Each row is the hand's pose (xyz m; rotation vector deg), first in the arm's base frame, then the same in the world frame.
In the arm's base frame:
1: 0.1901 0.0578 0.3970 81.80 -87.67 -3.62
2: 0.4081 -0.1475 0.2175 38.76 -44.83 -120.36
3: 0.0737 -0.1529 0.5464 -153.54 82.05 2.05
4: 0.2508 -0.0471 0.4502 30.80 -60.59 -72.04
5: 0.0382 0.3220 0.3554 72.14 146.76 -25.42
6: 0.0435 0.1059 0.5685 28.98 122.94 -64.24
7: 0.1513 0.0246 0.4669 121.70 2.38 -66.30
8: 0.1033 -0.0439 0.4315 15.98 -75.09 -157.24
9: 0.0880 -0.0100 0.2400 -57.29 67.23 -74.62
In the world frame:
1: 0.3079 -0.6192 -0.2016 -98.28 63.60 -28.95
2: 0.5448 -0.6397 0.0540 167.90 14.03 -42.36
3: 0.4613 -0.7645 -0.3904 -62.89 -7.91 -42.87
4: 0.3821 -0.7268 -0.1803 168.10 -56.29 -26.71
5: 0.0885 -0.4251 -0.2953 17.84 70.67 98.13
6: 0.2146 -0.6788 -0.4041 41.09 52.43 55.29
7: 0.3174 -0.6713 -0.2701 -142.70 -35.34 -77.28
8: 0.3977 -0.6448 -0.3034 -136.08 -43.09 94.25
9: 0.4346 -0.4681 -0.2293 37.32 2.46 -16.92

